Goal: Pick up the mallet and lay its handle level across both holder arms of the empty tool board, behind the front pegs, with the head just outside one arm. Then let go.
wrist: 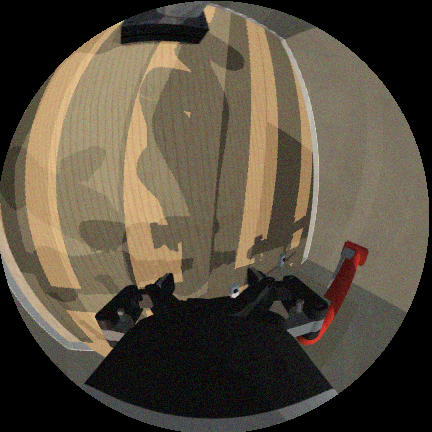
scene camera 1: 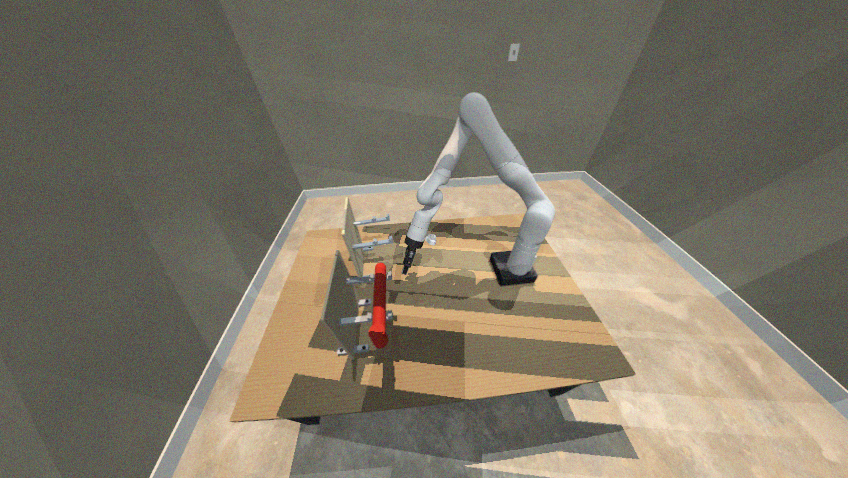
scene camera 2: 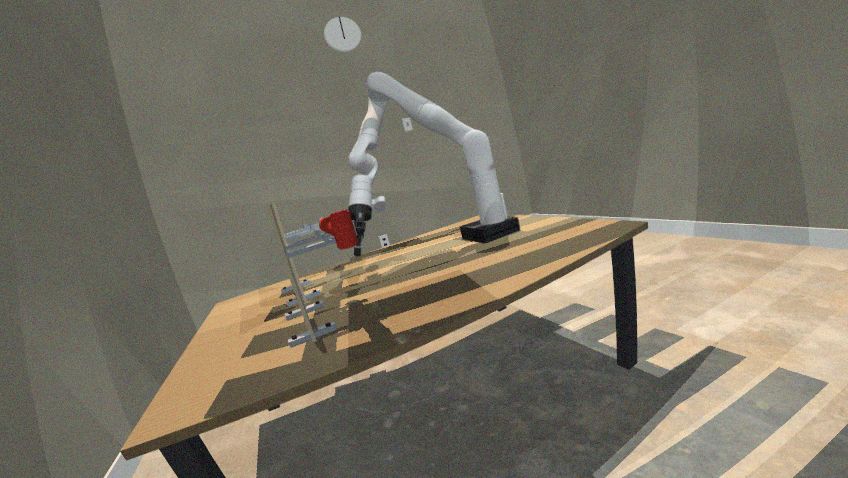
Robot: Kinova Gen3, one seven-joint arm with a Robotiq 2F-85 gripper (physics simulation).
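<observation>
The red mallet (scene camera 1: 379, 299) (scene camera 2: 343, 230) (wrist: 342, 287) lies across both holder arms of the nearer tool board (scene camera 1: 340, 296) (scene camera 2: 280, 231) in scene camera 1, its head at the near end, outside the near arm. The empty tool board (scene camera 1: 351, 237) stands farther back, with two bare holder arms (scene camera 1: 371, 220) (scene camera 1: 372, 244); it is hard to tell apart in scene camera 2. My gripper (scene camera 1: 405, 271) (scene camera 2: 357, 251) (wrist: 209, 279) is open and empty. It points down, on the robot-base side of the handle's far end and apart from it.
Both boards stand on the wooden table (scene camera 1: 504, 350) (scene camera 2: 534, 261) (wrist: 95, 200), with metal feet (scene camera 1: 363, 349) (scene camera 2: 311, 333) at the nearer one. The black robot base (scene camera 1: 513, 268) (scene camera 2: 489, 230) (wrist: 165, 32) is on the table opposite the boards.
</observation>
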